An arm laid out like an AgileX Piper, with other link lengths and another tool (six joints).
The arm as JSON. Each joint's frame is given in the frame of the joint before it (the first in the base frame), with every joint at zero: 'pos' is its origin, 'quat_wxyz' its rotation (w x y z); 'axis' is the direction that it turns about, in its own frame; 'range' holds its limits. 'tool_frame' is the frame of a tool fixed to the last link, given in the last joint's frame.
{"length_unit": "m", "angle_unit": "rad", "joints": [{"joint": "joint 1", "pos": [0.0, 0.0, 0.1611], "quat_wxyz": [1.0, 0.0, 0.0, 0.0], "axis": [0.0, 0.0, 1.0], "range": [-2.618, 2.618]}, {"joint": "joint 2", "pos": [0.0, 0.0, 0.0], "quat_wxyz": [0.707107, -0.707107, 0.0, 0.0], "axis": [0.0, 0.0, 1.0], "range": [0.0, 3.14]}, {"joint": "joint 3", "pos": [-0.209, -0.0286, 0.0], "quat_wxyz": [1.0, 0.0, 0.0, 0.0], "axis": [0.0, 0.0, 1.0], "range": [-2.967, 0.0]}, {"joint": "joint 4", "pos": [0.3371, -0.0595, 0.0], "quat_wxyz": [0.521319, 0.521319, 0.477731, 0.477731], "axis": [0.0, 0.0, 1.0], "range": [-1.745, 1.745]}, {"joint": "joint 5", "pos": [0.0, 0.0, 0.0], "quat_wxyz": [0.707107, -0.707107, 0.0, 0.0], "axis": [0.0, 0.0, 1.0], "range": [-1.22, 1.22]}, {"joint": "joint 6", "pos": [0.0, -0.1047, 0.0], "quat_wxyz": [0.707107, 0.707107, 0.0, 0.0], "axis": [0.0, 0.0, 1.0], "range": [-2.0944, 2.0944]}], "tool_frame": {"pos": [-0.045, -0.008, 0.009], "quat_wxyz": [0.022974, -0.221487, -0.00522, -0.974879]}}
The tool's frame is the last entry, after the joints.
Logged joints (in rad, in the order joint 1, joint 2, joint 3, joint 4, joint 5, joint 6), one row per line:
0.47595, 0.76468, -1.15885, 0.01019, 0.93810, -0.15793
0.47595, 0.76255, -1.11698, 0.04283, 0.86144, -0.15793
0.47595, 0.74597, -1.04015, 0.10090, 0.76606, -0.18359
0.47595, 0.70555, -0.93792, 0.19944, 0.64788, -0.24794
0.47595, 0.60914, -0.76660, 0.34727, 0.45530, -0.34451
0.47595, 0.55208, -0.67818, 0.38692, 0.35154, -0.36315
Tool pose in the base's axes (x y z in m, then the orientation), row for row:
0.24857, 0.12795, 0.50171, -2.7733, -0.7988, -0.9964
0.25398, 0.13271, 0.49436, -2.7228, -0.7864, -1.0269
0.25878, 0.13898, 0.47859, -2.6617, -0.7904, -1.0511
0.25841, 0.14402, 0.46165, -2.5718, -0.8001, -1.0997
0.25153, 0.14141, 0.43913, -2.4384, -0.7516, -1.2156
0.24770, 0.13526, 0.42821, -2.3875, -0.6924, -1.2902
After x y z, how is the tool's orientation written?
As a rotation vector, in radians.
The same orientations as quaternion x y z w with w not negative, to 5 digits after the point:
-0.90744, -0.26137, -0.32603, 0.04418
-0.90144, -0.26035, -0.33998, 0.06356
-0.89320, -0.26524, -0.35272, 0.08625
-0.87805, -0.27317, -0.37545, 0.11592
-0.85204, -0.26263, -0.42476, 0.15696
-0.84010, -0.24364, -0.45399, 0.16960

